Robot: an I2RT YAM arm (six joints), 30 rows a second.
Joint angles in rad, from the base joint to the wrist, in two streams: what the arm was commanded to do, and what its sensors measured. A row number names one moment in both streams.
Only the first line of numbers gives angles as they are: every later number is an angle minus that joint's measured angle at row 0.
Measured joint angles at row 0: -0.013 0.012 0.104 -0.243 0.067 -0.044
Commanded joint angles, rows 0 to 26: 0.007 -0.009 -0.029 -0.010 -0.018 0.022; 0.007 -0.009 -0.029 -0.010 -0.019 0.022; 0.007 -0.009 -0.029 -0.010 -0.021 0.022; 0.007 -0.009 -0.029 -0.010 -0.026 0.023; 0.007 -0.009 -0.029 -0.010 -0.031 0.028; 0.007 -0.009 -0.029 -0.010 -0.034 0.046; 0.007 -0.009 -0.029 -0.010 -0.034 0.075; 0.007 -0.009 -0.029 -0.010 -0.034 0.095; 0.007 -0.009 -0.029 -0.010 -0.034 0.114; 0.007 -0.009 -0.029 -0.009 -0.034 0.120; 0.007 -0.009 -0.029 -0.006 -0.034 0.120; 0.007 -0.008 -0.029 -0.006 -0.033 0.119; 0.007 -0.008 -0.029 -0.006 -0.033 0.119; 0.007 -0.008 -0.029 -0.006 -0.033 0.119; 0.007 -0.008 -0.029 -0.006 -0.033 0.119; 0.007 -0.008 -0.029 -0.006 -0.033 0.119; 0.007 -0.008 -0.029 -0.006 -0.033 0.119; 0.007 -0.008 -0.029 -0.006 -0.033 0.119; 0.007 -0.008 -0.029 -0.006 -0.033 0.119; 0.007 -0.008 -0.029 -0.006 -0.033 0.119; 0.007 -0.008 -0.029 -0.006 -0.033 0.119; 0.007 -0.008 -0.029 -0.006 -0.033 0.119; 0.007 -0.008 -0.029 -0.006 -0.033 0.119; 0.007 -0.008 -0.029 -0.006 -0.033 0.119; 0.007 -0.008 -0.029 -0.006 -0.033 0.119; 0.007 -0.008 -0.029 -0.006 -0.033 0.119; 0.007 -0.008 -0.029 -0.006 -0.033 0.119
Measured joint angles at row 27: 0.000 0.000 -0.001 0.001 -0.015 0.101
